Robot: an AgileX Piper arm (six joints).
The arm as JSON. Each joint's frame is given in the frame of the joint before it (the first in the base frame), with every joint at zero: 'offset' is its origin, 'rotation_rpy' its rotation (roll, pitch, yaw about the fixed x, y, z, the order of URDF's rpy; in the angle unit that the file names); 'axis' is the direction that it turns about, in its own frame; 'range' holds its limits. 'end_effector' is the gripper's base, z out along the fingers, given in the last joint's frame.
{
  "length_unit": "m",
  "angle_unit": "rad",
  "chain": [
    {
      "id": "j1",
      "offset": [
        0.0,
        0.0,
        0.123
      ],
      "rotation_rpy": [
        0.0,
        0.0,
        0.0
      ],
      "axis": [
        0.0,
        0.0,
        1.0
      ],
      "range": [
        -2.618,
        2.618
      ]
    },
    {
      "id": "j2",
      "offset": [
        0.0,
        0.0,
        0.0
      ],
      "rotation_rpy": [
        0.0,
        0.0,
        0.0
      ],
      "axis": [
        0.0,
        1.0,
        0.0
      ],
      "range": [
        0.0,
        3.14
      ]
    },
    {
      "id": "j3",
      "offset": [
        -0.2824,
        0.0,
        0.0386
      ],
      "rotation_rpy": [
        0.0,
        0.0,
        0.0
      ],
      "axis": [
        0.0,
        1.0,
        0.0
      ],
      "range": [
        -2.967,
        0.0
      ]
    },
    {
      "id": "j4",
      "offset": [
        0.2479,
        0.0,
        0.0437
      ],
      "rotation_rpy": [
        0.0,
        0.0,
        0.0
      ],
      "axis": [
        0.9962,
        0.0,
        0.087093
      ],
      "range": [
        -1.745,
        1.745
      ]
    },
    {
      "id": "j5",
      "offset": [
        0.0,
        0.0,
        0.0
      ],
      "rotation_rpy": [
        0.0,
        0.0,
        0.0
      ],
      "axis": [
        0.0,
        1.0,
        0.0
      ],
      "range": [
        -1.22,
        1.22
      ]
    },
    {
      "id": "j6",
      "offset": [
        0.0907,
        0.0,
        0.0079
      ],
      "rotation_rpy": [
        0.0,
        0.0,
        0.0
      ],
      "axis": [
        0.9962,
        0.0,
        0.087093
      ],
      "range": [
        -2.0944,
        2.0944
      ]
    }
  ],
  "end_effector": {
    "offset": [
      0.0,
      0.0,
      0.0
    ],
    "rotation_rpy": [
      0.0,
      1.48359,
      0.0
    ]
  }
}
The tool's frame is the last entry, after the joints.
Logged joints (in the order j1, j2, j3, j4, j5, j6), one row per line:
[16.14 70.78 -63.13 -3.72 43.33 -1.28]
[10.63 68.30 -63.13 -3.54 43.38 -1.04]
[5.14 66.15 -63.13 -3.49 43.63 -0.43]
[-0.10 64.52 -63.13 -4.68 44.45 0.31]
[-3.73 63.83 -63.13 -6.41 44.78 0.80]
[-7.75 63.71 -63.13 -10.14 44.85 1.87]
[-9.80 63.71 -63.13 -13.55 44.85 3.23]
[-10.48 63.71 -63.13 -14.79 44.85 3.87]
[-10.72 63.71 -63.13 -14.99 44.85 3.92]
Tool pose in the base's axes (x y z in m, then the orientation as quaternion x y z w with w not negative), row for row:
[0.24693 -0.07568 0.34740 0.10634 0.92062 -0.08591 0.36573]
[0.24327 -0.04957 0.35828 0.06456 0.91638 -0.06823 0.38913]
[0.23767 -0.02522 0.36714 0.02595 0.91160 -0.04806 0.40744]
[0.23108 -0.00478 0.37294 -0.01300 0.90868 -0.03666 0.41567]
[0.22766 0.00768 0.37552 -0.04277 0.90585 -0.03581 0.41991]
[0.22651 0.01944 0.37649 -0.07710 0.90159 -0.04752 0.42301]
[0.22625 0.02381 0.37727 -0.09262 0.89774 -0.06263 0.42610]
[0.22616 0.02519 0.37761 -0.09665 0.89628 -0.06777 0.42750]
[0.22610 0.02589 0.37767 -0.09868 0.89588 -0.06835 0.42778]
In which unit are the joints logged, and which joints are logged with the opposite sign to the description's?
The joints are logged in degrees. Opposite sign: j1.
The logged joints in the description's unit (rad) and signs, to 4 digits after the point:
[-0.2817 1.2353 -1.1018 -0.0649 0.7563 -0.0223]
[-0.1855 1.1921 -1.1018 -0.0618 0.7571 -0.0182]
[-0.0897 1.1545 -1.1018 -0.0609 0.7615 -0.0075]
[0.0017 1.1261 -1.1018 -0.0817 0.7758 0.0054]
[0.0651 1.1140 -1.1018 -0.1119 0.7816 0.0140]
[0.1353 1.1119 -1.1018 -0.1770 0.7828 0.0326]
[0.1710 1.1119 -1.1018 -0.2365 0.7828 0.0564]
[0.1829 1.1119 -1.1018 -0.2581 0.7828 0.0675]
[0.1871 1.1119 -1.1018 -0.2616 0.7828 0.0684]

